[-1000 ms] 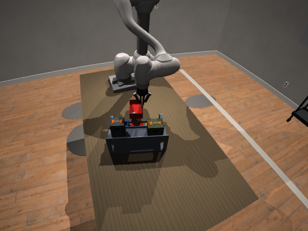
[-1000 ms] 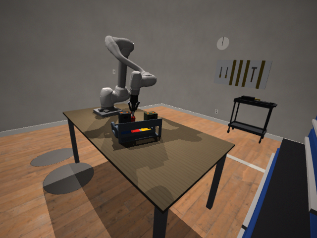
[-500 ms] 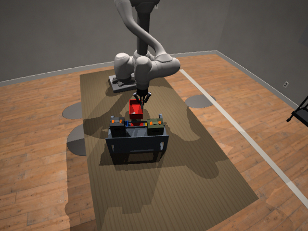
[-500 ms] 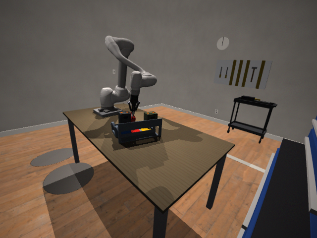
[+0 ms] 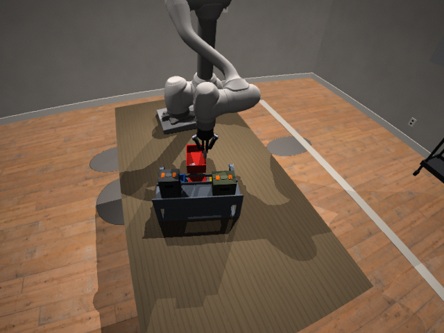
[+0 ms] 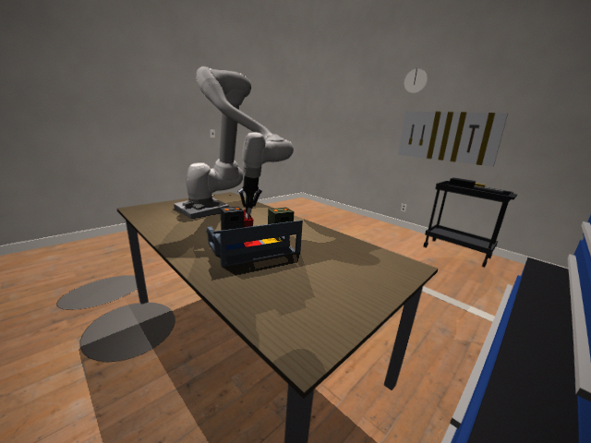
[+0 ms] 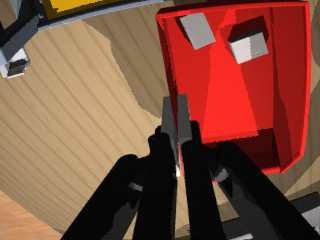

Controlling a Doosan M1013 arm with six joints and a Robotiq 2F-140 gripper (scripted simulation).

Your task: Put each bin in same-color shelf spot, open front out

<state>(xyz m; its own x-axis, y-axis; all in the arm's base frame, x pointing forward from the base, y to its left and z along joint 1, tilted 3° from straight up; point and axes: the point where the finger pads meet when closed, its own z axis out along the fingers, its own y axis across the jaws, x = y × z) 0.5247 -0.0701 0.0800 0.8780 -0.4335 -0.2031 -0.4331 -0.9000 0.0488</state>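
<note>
The red bin lies 40 mm to the right of my hand, 40 mm below it and 30 mm behind it. The rest, counted from my hand: green toolbox: 260 mm ahead, 50 mm to the right, 30 mm above; dark box: 260 mm to the right, 160 mm ahead, 50 mm above; blue bin: 210 mm to the right, 80 mm ahead, 70 mm below.
</note>
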